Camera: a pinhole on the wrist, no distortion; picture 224 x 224 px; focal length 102.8 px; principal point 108.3 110.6 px. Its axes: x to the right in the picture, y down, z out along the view. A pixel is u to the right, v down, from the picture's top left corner.
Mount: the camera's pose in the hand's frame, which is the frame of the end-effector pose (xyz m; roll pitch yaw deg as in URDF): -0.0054 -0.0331 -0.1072 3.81 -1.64 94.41
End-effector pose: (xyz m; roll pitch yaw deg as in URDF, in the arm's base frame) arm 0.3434 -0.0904 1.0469 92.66 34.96 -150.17
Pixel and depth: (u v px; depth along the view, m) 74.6 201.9 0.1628
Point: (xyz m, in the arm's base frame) 0.4614 0.0447 1.0382
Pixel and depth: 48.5 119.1 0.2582
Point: 0.3707 0.0848 0.8839
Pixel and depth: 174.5 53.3 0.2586
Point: 0.1009 -0.0540 1.0726
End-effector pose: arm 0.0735 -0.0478 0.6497 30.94 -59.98 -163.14
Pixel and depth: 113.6 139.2 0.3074
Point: 0.2017 0.1294 0.6687
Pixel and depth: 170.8 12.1 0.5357
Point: 0.2675 -0.0591 1.3520
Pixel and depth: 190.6 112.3 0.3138
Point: 0.3387 -0.0406 0.7879
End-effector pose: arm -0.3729 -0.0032 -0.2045 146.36 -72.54 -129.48
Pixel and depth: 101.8 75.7 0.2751
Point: -0.5279 -0.1164 -0.1501
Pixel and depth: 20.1 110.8 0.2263
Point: -0.4118 -0.2557 -0.2478
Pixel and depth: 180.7 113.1 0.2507
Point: -0.5516 0.0879 -0.2264
